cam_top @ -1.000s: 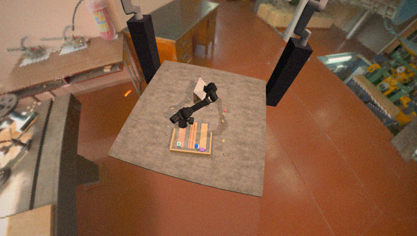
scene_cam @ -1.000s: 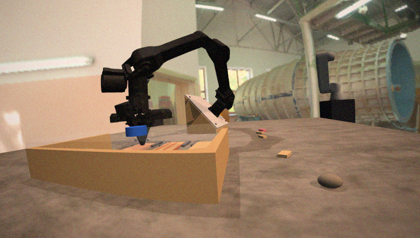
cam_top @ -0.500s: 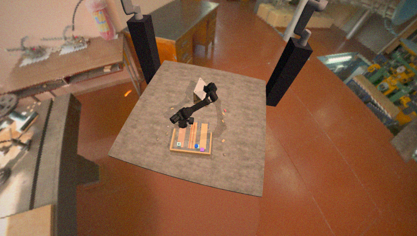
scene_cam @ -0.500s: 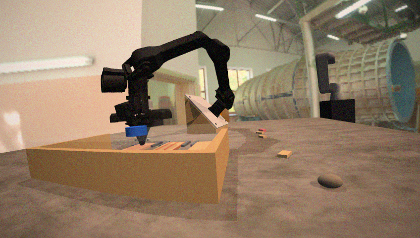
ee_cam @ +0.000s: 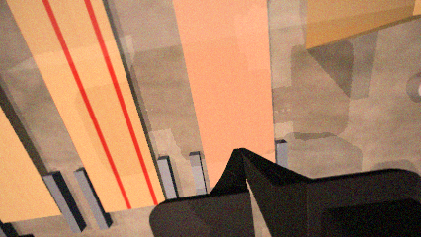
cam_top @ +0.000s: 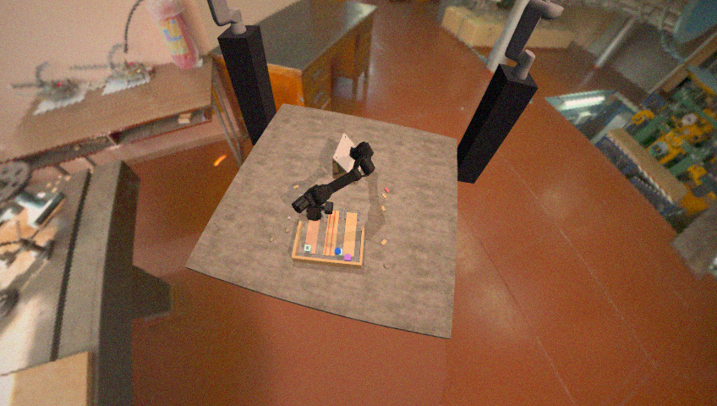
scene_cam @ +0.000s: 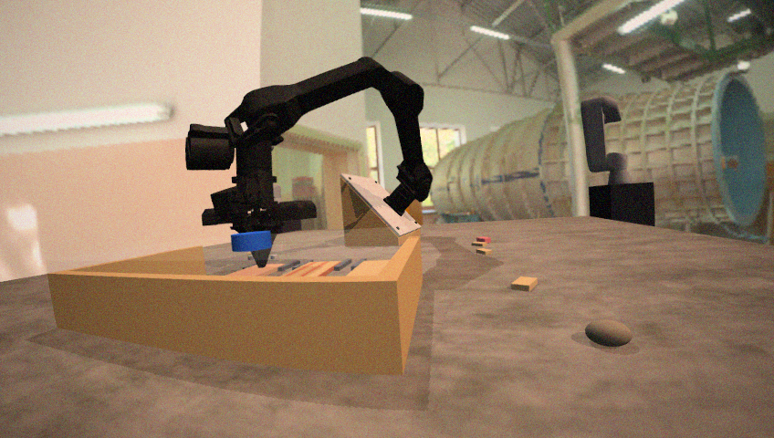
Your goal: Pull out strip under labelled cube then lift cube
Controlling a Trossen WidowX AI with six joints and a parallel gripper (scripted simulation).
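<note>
My gripper tip is now 9 cm short of the salmon strip and 1 cm to the right of it.
</note>
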